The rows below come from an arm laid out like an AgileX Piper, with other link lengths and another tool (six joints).
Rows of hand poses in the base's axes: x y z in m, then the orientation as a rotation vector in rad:
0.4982, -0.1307, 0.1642, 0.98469, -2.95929, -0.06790
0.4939, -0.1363, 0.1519, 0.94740, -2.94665, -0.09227
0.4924, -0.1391, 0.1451, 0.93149, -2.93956, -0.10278
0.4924, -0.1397, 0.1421, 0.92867, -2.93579, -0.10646
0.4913, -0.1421, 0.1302, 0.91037, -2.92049, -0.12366
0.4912, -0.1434, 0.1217, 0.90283, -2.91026, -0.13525
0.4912, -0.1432, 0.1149, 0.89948, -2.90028, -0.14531
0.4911, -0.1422, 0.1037, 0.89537, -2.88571, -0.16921
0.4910, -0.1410, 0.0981, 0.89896, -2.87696, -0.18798
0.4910, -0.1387, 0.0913, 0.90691, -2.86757, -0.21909
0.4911, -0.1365, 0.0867, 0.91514, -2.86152, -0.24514
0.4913, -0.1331, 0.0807, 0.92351, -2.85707, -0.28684
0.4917, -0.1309, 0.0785, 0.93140, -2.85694, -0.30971
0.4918, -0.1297, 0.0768, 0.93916, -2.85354, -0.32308
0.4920, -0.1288, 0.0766, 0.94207, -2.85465, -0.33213
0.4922, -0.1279, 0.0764, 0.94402, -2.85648, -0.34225
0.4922, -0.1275, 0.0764, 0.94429, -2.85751, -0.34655
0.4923, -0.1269, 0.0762, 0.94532, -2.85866, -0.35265
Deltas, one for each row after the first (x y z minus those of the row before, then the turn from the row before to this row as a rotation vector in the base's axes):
-0.0043, -0.0056, -0.0123, 0.00764, 0.02722, -0.01994
-0.0015, -0.0028, -0.0068, 0.00299, 0.01305, -0.00823
0.0000, -0.0006, -0.0030, 0.00102, 0.00489, -0.00093
-0.0011, -0.0024, -0.0119, 0.00494, 0.02224, -0.00805
-0.0001, -0.0013, -0.0085, 0.00398, 0.01341, -0.00257
0.0000, 0.0002, -0.0068, 0.00360, 0.01165, -0.00003
-0.0001, 0.0010, -0.0112, 0.01138, 0.01807, 0.00010
-0.0001, 0.0012, -0.0056, 0.01052, 0.00952, 0.00358
0.0000, 0.0023, -0.0068, 0.01901, 0.01025, 0.00587
0.0001, 0.0022, -0.0046, 0.01664, 0.00618, 0.00538
0.0002, 0.0034, -0.0060, 0.02732, 0.00627, 0.00423
0.0004, 0.0022, -0.0022, 0.01596, -0.00001, 0.00359
0.0001, 0.0012, -0.0017, 0.00905, 0.00179, 0.00494
0.0002, 0.0009, -0.0002, 0.00655, -0.00106, 0.00092
0.0002, 0.0009, -0.0002, 0.00727, -0.00128, 0.00008
0.0000, 0.0004, 0.0000, 0.00307, -0.00058, -0.00037
0.0001, 0.0006, -0.0002, 0.00437, -0.00079, -0.00005

